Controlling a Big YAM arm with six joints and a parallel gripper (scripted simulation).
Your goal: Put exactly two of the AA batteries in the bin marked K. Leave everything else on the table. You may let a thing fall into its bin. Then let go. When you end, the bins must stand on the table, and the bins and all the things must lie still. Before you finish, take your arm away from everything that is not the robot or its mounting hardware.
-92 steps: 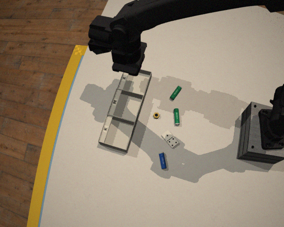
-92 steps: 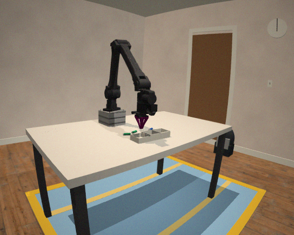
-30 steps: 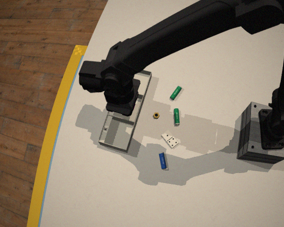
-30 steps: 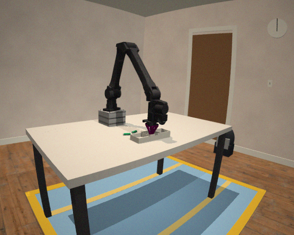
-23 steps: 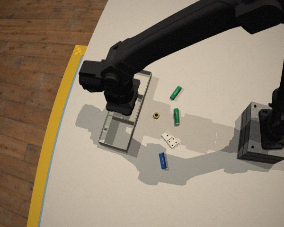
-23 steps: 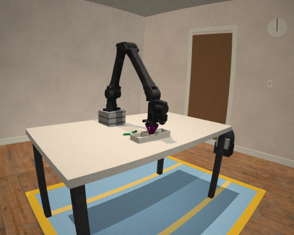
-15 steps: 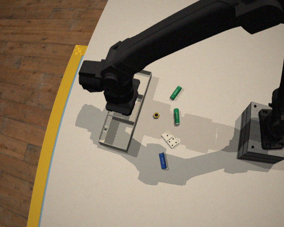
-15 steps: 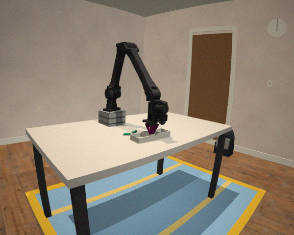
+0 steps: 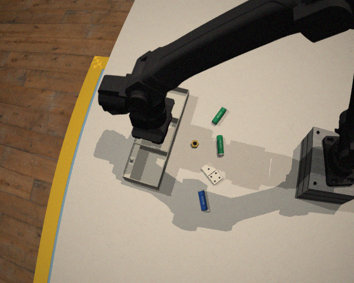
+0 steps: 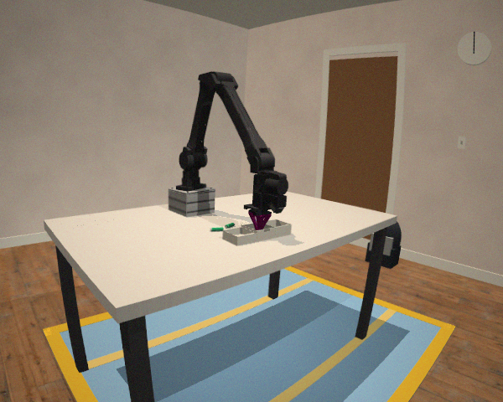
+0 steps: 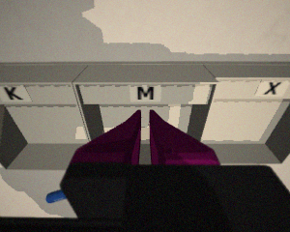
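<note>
Right now the bin is 10 mm below my hand. From my hand the other things lie so: brass hex nut 90 mm behind, 20 mm to the left, 20 mm below; white domino 130 mm behind, 90 mm to the left, 20 mm below; blue AA battery 110 mm behind, 150 mm to the left, 20 mm below.
</note>
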